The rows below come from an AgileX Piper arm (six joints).
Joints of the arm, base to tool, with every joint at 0 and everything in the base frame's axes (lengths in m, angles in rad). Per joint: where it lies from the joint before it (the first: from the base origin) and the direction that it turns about. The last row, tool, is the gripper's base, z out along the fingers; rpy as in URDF.
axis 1: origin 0 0 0.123 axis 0 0 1
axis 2: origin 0 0 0 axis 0 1 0
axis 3: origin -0.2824 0 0.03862 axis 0 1 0
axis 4: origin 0.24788 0 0.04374 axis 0.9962 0 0.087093
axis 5: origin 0 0 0 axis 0 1 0
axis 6: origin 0.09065 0 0.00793 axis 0.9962 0 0.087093
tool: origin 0 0 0 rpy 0 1.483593 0
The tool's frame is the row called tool.
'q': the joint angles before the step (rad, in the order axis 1, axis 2, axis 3, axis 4, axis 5, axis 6). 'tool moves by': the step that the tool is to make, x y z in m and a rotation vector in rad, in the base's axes. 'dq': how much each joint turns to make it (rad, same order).
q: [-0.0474 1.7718 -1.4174 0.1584 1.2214 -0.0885]
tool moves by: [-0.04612 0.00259 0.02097 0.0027 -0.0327 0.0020]
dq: [0.0000 -0.1825 0.1504 0.0047 0.0001 -0.0032]
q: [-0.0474 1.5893 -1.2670 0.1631 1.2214 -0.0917]
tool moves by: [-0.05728 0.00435 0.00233 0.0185 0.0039 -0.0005]
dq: [0.0000 -0.2001 0.2041 0.0192 0.0015 -0.0038]
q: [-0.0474 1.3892 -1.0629 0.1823 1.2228 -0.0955]
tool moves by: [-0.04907 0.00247 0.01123 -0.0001 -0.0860 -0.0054]
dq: [-0.0007 -0.2097 0.1341 0.0042 -0.0108 0.0019]
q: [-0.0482 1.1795 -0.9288 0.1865 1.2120 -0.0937]
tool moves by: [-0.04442 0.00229 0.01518 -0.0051 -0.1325 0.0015]
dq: [0.0000 -0.2113 0.0791 0.0018 -0.0001 -0.0018]
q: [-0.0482 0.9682 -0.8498 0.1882 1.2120 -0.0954]
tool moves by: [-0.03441 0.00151 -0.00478 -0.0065 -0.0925 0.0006]
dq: [0.0000 -0.1673 0.0991 0.0000 -0.0240 -0.0056]
